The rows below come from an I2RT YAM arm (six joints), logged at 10 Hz.
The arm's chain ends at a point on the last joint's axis. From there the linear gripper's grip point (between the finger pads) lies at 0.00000 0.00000 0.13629 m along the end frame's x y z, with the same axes.
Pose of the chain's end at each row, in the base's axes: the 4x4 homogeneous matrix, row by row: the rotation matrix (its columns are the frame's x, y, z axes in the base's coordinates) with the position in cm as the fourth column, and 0 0 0 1 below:
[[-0.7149, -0.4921, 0.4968, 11.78], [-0.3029, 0.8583, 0.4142, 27.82], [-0.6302, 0.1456, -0.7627, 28.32], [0, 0, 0, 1]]
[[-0.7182, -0.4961, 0.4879, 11.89], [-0.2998, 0.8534, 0.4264, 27.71], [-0.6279, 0.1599, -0.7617, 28.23], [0, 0, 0, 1]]
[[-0.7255, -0.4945, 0.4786, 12.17], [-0.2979, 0.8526, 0.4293, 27.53], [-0.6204, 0.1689, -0.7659, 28.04], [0, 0, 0, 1]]
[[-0.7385, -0.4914, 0.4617, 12.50], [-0.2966, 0.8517, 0.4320, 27.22], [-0.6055, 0.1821, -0.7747, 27.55], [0, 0, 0, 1]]
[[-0.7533, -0.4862, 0.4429, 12.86], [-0.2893, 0.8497, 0.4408, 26.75], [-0.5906, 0.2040, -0.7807, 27.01], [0, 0, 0, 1]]
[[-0.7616, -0.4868, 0.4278, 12.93], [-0.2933, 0.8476, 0.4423, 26.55], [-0.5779, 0.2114, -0.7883, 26.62], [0, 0, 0, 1]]
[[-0.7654, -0.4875, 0.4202, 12.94], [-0.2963, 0.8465, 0.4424, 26.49], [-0.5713, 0.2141, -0.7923, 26.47], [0, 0, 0, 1]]
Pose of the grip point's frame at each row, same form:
[[-0.7149, -0.4921, 0.4968, 18.55], [-0.3029, 0.8583, 0.4142, 33.47], [-0.6302, 0.1456, -0.7627, 17.93], [0, 0, 0, 1]]
[[-0.7182, -0.4961, 0.4879, 18.54], [-0.2998, 0.8534, 0.4264, 33.52], [-0.6279, 0.1599, -0.7617, 17.85], [0, 0, 0, 1]]
[[-0.7255, -0.4945, 0.4786, 18.69], [-0.2979, 0.8526, 0.4293, 33.38], [-0.6204, 0.1689, -0.7659, 17.60], [0, 0, 0, 1]]
[[-0.7385, -0.4914, 0.4617, 18.79], [-0.2966, 0.8517, 0.4320, 33.11], [-0.6055, 0.1821, -0.7747, 16.99], [0, 0, 0, 1]]
[[-0.7533, -0.4862, 0.4429, 18.90], [-0.2893, 0.8497, 0.4408, 32.76], [-0.5906, 0.2040, -0.7807, 16.37], [0, 0, 0, 1]]
[[-0.7616, -0.4868, 0.4278, 18.76], [-0.2933, 0.8476, 0.4423, 32.58], [-0.5779, 0.2114, -0.7883, 15.88], [0, 0, 0, 1]]
[[-0.7654, -0.4875, 0.4202, 18.67], [-0.2963, 0.8465, 0.4424, 32.52], [-0.5713, 0.2141, -0.7923, 15.67], [0, 0, 0, 1]]

